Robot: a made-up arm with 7 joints. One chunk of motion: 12 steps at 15 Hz.
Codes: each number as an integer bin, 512 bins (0 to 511) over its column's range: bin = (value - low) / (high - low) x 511, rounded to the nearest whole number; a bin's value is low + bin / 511 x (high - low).
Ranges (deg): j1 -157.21..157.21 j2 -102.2..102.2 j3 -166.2..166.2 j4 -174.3..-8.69 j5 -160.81..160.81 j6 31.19..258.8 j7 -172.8..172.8
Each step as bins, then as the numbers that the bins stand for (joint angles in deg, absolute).
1 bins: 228 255 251 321 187 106 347
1 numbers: -16.92 -0.20 -2.93 -70.27 -43.11 78.40 61.88
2 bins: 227 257 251 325 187 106 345
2 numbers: -17.54 0.60 -2.93 -68.97 -43.11 78.40 60.53
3 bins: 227 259 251 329 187 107 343
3 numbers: -17.54 1.40 -2.93 -67.67 -43.11 78.85 59.18
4 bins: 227 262 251 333 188 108 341
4 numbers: -17.54 2.60 -2.93 -66.38 -42.48 79.30 57.83
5 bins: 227 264 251 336 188 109 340
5 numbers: -17.54 3.40 -2.93 -65.41 -42.48 79.74 57.15
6 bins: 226 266 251 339 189 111 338
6 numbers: -18.15 4.20 -2.93 -64.43 -41.85 80.63 55.80
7 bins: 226 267 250 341 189 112 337
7 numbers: -18.15 4.60 -3.58 -63.79 -41.85 81.08 55.12
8 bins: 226 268 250 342 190 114 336
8 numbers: -18.15 5.00 -3.58 -63.46 -41.23 81.97 54.44
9 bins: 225 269 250 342 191 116 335
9 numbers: -18.77 5.40 -3.58 -63.46 -40.60 82.86 53.77
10 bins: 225 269 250 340 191 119 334
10 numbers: -18.77 5.40 -3.58 -64.11 -40.60 84.20 53.09
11 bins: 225 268 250 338 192 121 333
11 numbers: -18.77 5.00 -3.58 -64.76 -39.97 85.09 52.41
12 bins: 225 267 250 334 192 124 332
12 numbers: -18.77 4.60 -3.58 -66.05 -39.97 86.42 51.74
